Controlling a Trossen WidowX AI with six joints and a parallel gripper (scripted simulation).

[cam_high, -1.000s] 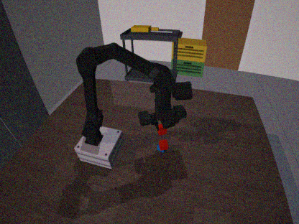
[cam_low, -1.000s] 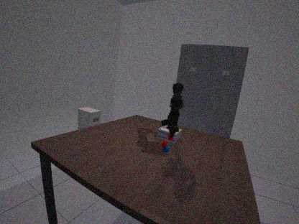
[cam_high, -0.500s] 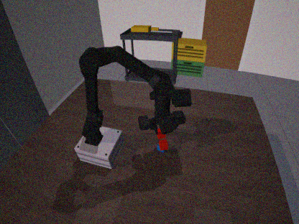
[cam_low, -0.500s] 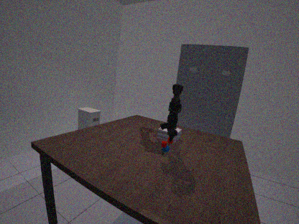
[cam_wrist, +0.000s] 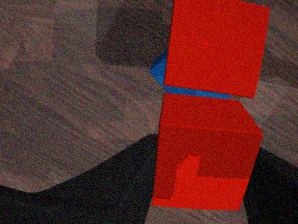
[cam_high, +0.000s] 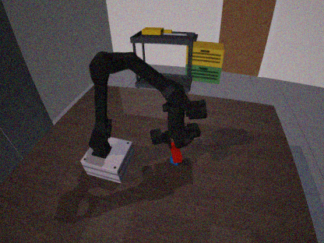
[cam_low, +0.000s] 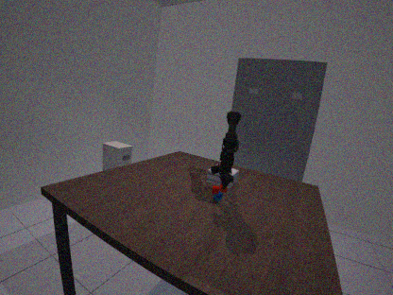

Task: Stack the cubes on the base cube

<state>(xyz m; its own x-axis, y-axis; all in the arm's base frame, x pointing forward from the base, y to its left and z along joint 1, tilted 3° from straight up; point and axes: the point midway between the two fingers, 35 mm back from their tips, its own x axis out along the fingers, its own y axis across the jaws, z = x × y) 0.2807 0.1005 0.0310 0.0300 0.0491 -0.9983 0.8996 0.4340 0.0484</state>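
Right now the red cube is 4 cm to the right of my gripper tip, 2 cm below it and 2 cm ahead of it. From my gripper tip the other things lie so: blue cube: 5 cm below, 2 cm to the right, 1 cm ahead.
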